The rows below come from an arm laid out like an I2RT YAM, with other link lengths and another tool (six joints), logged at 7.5 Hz.
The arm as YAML. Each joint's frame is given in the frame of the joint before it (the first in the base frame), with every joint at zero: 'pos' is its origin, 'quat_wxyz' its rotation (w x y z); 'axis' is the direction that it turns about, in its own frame. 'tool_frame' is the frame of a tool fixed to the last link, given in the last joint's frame.
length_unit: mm
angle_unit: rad
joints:
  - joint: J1
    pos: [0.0, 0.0, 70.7]
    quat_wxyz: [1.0, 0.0, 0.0, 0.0]
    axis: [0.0, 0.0, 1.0]
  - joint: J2
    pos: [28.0, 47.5, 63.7]
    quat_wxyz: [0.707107, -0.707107, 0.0, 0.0]
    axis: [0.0, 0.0, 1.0]
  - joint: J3
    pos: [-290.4, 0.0, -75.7]
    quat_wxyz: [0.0, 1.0, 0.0, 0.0]
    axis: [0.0, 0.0, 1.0]
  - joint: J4
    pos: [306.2, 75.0, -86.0]
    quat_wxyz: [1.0, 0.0, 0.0, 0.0]
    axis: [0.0, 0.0, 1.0]
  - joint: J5
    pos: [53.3, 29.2, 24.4]
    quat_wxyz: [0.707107, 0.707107, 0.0, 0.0]
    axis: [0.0, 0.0, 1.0]
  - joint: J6
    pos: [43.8, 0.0, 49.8]
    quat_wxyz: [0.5, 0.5, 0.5, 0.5]
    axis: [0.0, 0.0, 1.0]
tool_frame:
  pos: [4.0, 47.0, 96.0]
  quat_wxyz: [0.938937, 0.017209, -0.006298, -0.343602]
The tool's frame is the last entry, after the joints.
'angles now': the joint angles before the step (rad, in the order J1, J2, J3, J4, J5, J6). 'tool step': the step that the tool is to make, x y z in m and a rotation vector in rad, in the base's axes. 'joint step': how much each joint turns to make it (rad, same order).
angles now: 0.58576, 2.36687, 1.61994, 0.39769, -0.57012, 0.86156
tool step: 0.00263, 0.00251, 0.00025, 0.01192, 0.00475, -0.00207
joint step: -0.00001, 0.01182, 0.01449, 0.00801, -0.00230, 0.01488
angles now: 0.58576, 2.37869, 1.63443, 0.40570, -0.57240, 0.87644
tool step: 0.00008, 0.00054, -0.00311, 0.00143, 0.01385, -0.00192
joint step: -0.00001, 0.00842, 0.00422, -0.00076, -0.00116, 0.01068
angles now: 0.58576, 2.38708, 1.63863, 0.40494, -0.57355, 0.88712
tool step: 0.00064, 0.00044, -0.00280, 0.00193, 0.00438, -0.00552
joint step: 0.00037, 0.00647, 0.00034, 0.00726, 0.00420, 0.00687
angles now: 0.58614, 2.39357, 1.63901, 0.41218, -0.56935, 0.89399
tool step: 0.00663, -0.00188, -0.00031, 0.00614, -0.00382, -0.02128
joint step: -0.00649, 0.00687, 0.00613, 0.01219, 0.01296, 0.00915
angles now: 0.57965, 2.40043, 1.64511, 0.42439, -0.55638, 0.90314
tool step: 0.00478, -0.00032, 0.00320, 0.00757, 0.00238, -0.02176
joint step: -0.00267, -0.00001, 0.00646, 0.00383, 0.01564, 0.01564
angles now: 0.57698, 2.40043, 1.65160, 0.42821, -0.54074, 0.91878
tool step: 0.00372, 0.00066, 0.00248, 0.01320, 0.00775, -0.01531
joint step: -0.00191, 0.00381, 0.00801, 0.00761, 0.00801, 0.02175
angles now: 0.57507, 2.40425, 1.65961, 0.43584, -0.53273, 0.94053
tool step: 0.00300, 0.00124, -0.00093, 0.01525, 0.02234, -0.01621
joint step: -0.00114, 0.01106, 0.00953, 0.00764, 0.00686, 0.03281
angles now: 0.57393, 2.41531, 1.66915, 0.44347, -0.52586, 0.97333
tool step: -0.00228, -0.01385, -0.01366, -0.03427, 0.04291, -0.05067
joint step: -0.00992, -0.01906, -0.05608, -0.01335, 0.04043, 0.00877
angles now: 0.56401, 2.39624, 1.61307, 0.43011, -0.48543, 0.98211
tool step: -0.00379, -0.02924, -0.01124, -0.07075, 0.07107, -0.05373
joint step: -0.03052, -0.04845, -0.07209, -0.08013, 0.03052, -0.01374
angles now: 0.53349, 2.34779, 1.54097, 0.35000, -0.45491, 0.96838
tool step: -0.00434, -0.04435, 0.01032, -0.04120, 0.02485, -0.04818
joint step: -0.05912, -0.11062, -0.12243, -0.04273, 0.00153, -0.02937
